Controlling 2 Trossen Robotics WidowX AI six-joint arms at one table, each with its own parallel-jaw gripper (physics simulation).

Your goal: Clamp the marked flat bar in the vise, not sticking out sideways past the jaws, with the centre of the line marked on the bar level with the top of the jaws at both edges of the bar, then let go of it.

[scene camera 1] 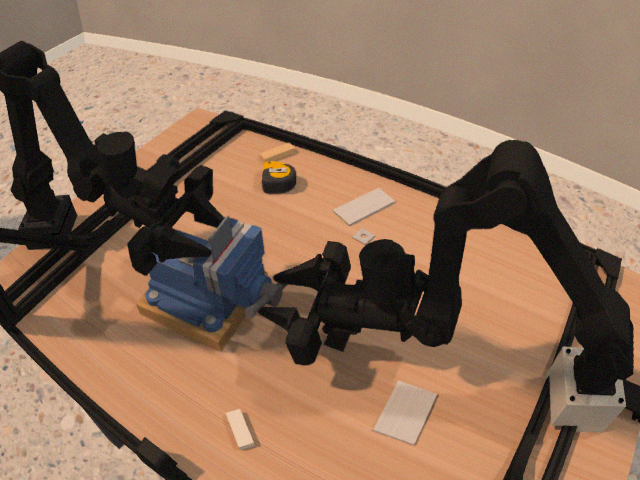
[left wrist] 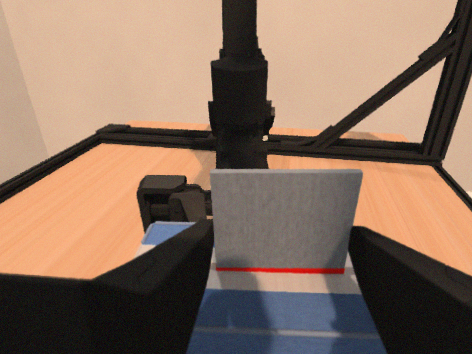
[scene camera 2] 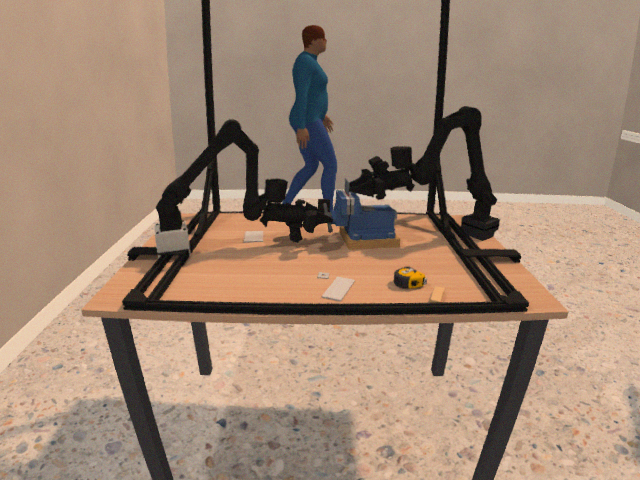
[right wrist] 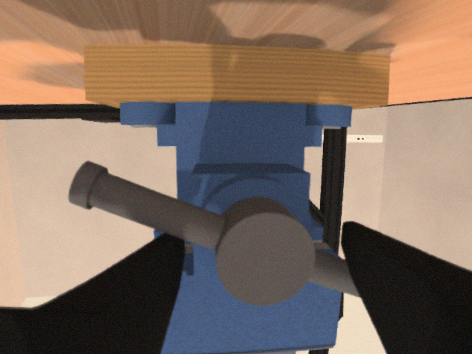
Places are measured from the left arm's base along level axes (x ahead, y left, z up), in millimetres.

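Where they show: left gripper, fingertip midpoint: (scene camera 1: 221, 240) (left wrist: 281, 234) (scene camera 2: 347, 188); right gripper, fingertip midpoint: (scene camera 1: 266, 294) (scene camera 2: 329, 217) (right wrist: 262, 236); left arm's base, link origin: (scene camera 1: 43, 211) (scene camera 2: 481, 217); right arm's base, link origin: (scene camera 1: 594, 375) (scene camera 2: 170, 227).
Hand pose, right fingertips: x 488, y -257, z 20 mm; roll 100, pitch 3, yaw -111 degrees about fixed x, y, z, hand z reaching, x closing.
Note:
Things, the pixels of their top centre, and the offset from my right fingertips. "spot": a spot on its surface instead.
- grey flat bar, top centre: (left wrist: 286, 170) (scene camera 1: 218, 227) (scene camera 2: 347, 180) dx -54, dy +18, dz +121 mm
- handle, surface spot: (right wrist: 265, 257) spot: dx +17, dy -6, dz +0 mm
- wooden block, top centre: (right wrist: 231, 111) (scene camera 1: 200, 288) (scene camera 2: 368, 231) dx -117, dy +64, dz -55 mm
- tape measure, top centre: (scene camera 1: 279, 167) (scene camera 2: 408, 271) dx +15, dy +365, dz -42 mm
- wood strip, top centre: (scene camera 1: 277, 150) (scene camera 2: 437, 293) dx +9, dy +463, dz -67 mm
- light plate, top centre: (scene camera 1: 364, 205) (scene camera 2: 339, 287) dx +178, dy +277, dz -77 mm
- square washer, top centre: (scene camera 1: 363, 235) dx +167, dy +194, dz -79 mm
- pale block, top centre: (scene camera 1: 239, 427) dx -46, dy -189, dz -70 mm
The grey flat bar (scene camera 1: 222, 238) (scene camera 2: 346, 186) (left wrist: 286, 220) stands upright between the jaws of the blue vise (scene camera 1: 191, 289) (scene camera 2: 371, 221) (right wrist: 250, 135). Its red line shows just above the light jaw top in the left wrist view, running about level with it. My left gripper (scene camera 1: 219, 235) (scene camera 2: 349, 187) (left wrist: 281, 234) is shut on the bar, one finger at each side edge. My right gripper (scene camera 1: 268, 294) (right wrist: 262, 236) is open at the vise's screw end, its fingers on either side of the grey screw head and handle (right wrist: 265, 257); it grips neither.
The vise stands on a wooden block (scene camera 1: 180, 325) (scene camera 2: 369, 241) (right wrist: 235, 75). A tape measure (scene camera 1: 279, 177) (scene camera 2: 409, 277), a wood strip (scene camera 1: 279, 151), a light plate (scene camera 1: 364, 206), a square washer (scene camera 1: 363, 236), another plate (scene camera 1: 405, 412) and a pale block (scene camera 1: 240, 429) lie on the table.

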